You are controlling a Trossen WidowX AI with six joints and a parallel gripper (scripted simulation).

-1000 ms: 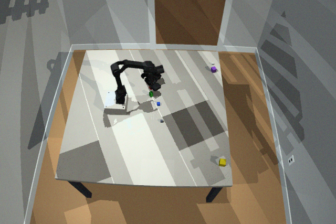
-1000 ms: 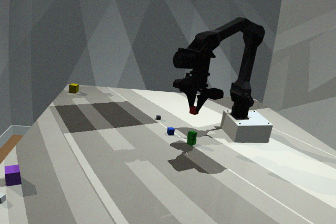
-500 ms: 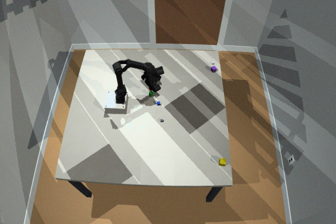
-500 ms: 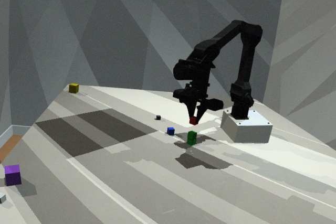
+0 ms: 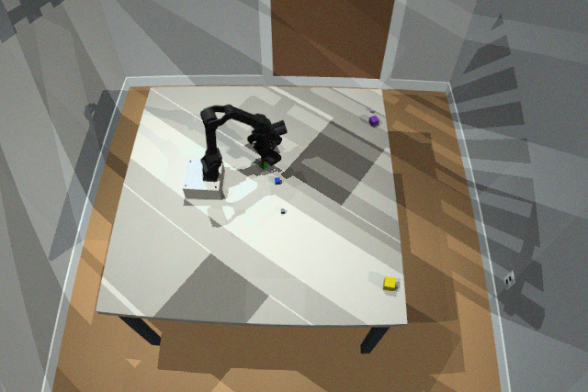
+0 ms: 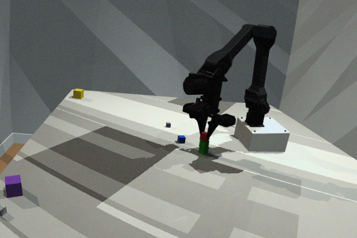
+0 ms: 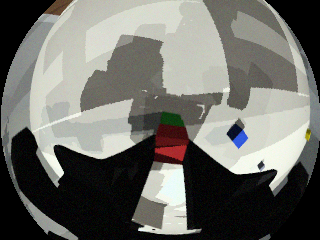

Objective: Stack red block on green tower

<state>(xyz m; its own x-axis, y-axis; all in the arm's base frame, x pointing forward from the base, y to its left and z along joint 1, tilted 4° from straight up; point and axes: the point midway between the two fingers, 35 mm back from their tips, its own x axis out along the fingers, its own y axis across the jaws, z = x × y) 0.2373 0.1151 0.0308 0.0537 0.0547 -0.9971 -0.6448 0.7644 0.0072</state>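
Right now the red block is right at my gripper tip. From my gripper tip the other things lie so: small dark cube: 240 mm to the right, 90 mm ahead, 50 mm below; purple block: 540 mm ahead, 300 mm to the left, 40 mm below; blue block: 90 mm to the right, 60 mm ahead, 50 mm below.
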